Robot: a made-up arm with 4 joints. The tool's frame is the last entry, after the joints.
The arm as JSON. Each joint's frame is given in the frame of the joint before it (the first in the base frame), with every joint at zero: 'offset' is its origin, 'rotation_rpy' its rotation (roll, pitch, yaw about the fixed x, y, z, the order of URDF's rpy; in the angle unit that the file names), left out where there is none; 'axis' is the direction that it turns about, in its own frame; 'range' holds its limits. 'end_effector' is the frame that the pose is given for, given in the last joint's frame.
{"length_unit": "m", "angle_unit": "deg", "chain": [
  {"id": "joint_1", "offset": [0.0, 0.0, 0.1], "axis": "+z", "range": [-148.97, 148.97]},
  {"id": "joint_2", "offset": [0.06, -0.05, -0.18], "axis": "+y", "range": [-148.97, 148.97]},
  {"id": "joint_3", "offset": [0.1, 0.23, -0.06], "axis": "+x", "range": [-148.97, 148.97]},
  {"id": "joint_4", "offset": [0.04, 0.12, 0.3], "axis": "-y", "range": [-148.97, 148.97]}
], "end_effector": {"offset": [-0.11, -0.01, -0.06]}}
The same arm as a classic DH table. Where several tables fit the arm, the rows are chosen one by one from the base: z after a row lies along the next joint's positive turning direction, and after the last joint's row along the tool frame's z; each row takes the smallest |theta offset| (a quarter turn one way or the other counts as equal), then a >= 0, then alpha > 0; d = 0 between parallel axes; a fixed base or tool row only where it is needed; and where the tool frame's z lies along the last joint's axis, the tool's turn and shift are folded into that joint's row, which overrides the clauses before.
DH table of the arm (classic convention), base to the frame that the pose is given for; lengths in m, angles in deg. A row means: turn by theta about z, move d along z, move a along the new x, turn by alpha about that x. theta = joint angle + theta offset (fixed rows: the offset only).
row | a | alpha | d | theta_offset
joint_1 | 0.0600 | -90.00 | -0.0800 | 0.00
joint_2 | 0.0600 | 90.00 | 0.1800 | 90.00
joint_3 | -0.3000 | 90.00 | 0.1400 | 0.00
joint_4 | 0.1100 | 90.00 | -0.1100 | -90.00
tool (fixed) | 0.0000 | 0.00 | -0.0600 | 180.00
Joint limits (deg, base to tool): -148.97..148.97 -148.97..148.97 -148.97..148.97 -148.97..148.97

